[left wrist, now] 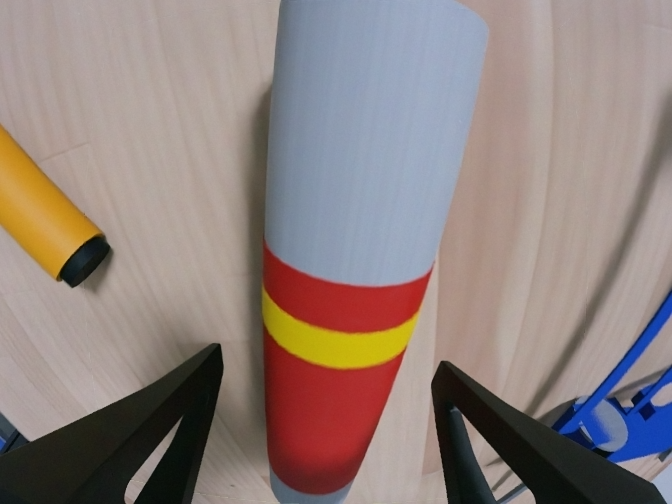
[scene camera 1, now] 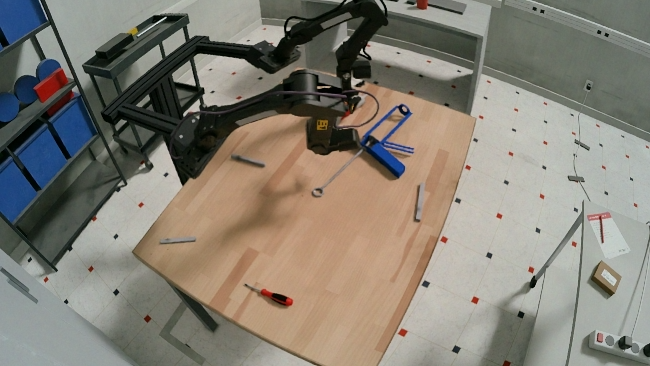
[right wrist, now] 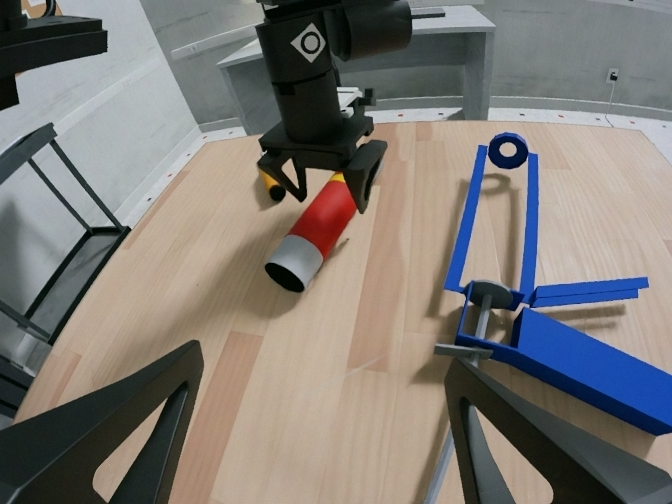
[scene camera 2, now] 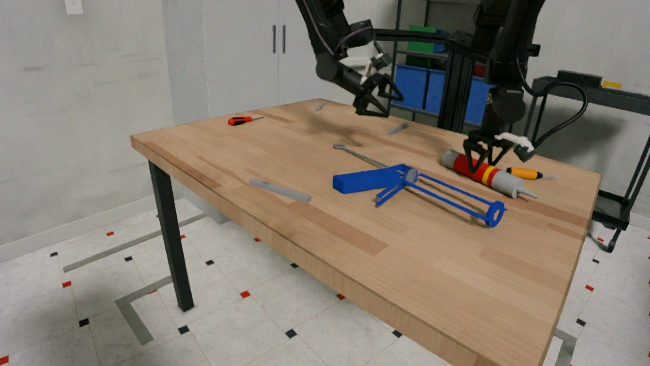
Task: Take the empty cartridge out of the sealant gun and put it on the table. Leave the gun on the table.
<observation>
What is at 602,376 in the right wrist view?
A blue sealant gun.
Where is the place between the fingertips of my left gripper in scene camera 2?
481,170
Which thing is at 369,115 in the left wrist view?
A white cartridge.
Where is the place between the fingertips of my left gripper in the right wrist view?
332,205
</observation>
